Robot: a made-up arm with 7 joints. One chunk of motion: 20 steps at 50 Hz.
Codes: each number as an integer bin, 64 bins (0 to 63) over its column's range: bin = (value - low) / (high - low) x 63, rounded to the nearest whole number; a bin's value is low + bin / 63 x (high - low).
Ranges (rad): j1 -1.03..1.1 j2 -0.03..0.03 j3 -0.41..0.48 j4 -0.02..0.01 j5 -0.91..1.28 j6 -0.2..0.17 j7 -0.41..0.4
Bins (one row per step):
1: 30 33 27 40 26 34 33
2: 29 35 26 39 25 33 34
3: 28 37 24 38 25 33 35
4: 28 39 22 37 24 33 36
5: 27 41 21 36 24 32 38
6: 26 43 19 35 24 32 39
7: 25 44 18 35 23 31 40
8: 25 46 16 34 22 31 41
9: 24 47 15 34 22 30 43
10: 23 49 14 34 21 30 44
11: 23 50 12 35 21 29 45
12: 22 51 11 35 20 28 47
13: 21 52 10 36 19 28 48
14: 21 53 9 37 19 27 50
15: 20 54 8 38 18 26 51
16: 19 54 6 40 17 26 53
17: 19 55 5 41 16 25 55
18: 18 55 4 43 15 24 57
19: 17 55 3 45 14 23 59
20: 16 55 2 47 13 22 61
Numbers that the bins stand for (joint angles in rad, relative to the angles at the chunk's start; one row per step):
1: -0.0157 0.0014 -0.0286 -0.0010 -0.0062 -0.0003 0.0143
2: -0.0495 0.0033 -0.0427 -0.0014 -0.0410 -0.0062 0.0271
3: -0.0833 0.0052 -0.0710 -0.0019 -0.0410 -0.0062 0.0400
4: -0.0833 0.0071 -0.0992 -0.0024 -0.0757 -0.0062 0.0529
5: -0.1171 0.0090 -0.1133 -0.0029 -0.0757 -0.0121 0.0786
6: -0.1510 0.0110 -0.1416 -0.0033 -0.0757 -0.0121 0.0914
7: -0.1848 0.0119 -0.1557 -0.0033 -0.1105 -0.0179 0.1043
8: -0.1848 0.0138 -0.1840 -0.0038 -0.1452 -0.0179 0.1171
9: -0.2186 0.0148 -0.1981 -0.0038 -0.1452 -0.0238 0.1429
10: -0.2524 0.0167 -0.2122 -0.0038 -0.1800 -0.0238 0.1557
11: -0.2524 0.0176 -0.2405 -0.0033 -0.1800 -0.0297 0.1686
12: -0.2862 0.0186 -0.2546 -0.0033 -0.2148 -0.0356 0.1943
13: -0.3200 0.0195 -0.2687 -0.0029 -0.2495 -0.0356 0.2071
14: -0.3200 0.0205 -0.2829 -0.0024 -0.2495 -0.0414 0.2329
15: -0.3538 0.0214 -0.2970 -0.0019 -0.2843 -0.0473 0.2457
16: -0.3876 0.0214 -0.3252 -0.0010 -0.3190 -0.0473 0.2714
17: -0.3876 0.0224 -0.3394 -0.0005 -0.3538 -0.0532 0.2971
18: -0.4214 0.0224 -0.3535 0.0005 -0.3886 -0.0590 0.3229
19: -0.4552 0.0224 -0.3676 0.0014 -0.4233 -0.0649 0.3486
20: -0.4890 0.0224 -0.3817 0.0024 -0.4581 -0.0708 0.3743

